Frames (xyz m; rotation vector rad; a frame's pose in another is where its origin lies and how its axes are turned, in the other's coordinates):
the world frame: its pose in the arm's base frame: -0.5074 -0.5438 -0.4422 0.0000 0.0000 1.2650
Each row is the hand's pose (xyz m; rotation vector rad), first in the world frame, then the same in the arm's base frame.
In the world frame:
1: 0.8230 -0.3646 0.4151 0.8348 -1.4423 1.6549
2: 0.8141 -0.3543 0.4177 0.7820 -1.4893 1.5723
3: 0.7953 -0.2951 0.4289 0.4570 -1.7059 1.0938
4: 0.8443 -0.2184 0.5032 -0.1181 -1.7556 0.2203
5: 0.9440 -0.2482 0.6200 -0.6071 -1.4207 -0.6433
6: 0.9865 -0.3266 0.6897 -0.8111 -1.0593 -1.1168
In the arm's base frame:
1: 0.0881 0.1313 -0.0271 -1.8003 0.7902 -2.2606
2: 0.0756 0.1259 -0.0245 -1.8364 0.8979 -2.2788
3: 0.0134 0.1258 -0.0133 1.6495 -1.3245 1.9228
4: -0.0450 0.1956 0.0610 1.0172 -1.6034 1.1144
5: 0.0135 0.2817 0.1778 0.3449 -1.4820 0.3680
6: 0.1010 0.2986 0.2475 -0.0263 -1.2522 -0.0309

